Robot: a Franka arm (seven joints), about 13 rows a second.
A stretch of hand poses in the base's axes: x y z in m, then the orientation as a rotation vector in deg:
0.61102, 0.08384, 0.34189, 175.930, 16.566, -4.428
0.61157, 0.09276, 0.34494, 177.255, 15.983, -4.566
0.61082, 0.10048, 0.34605, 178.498, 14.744, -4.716
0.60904, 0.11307, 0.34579, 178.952, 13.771, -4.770
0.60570, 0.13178, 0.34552, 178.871, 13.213, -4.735
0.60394, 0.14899, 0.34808, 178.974, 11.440, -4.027
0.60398, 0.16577, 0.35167, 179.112, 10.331, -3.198
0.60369, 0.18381, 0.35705, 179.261, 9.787, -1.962
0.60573, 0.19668, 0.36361, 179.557, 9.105, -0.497
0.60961, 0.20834, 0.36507, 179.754, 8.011, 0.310
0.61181, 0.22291, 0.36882, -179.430, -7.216, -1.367
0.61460, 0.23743, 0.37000, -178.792, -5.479, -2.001
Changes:
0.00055, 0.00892, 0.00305, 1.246, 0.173, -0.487
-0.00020, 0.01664, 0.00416, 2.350, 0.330, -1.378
-0.00198, 0.02923, 0.00390, 2.707, 0.374, -2.030
-0.00532, 0.04794, 0.00363, 2.578, 0.332, -2.378
-0.00708, 0.06515, 0.00619, 2.559, -0.155, -3.498
-0.00704, 0.08193, 0.00978, 2.646, -0.699, -4.197
-0.00733, 0.09997, 0.01516, 2.812, -1.487, -4.529
-0.00529, 0.11284, 0.02172, 3.138, -2.408, -4.954
-0.00141, 0.12450, 0.02318, 3.314, -2.927, -5.645
0.00079, 0.13907, 0.02693, 3.851, -3.568, -6.136
0.00358, 0.15359, 0.02811, 4.554, -3.944, -7.237

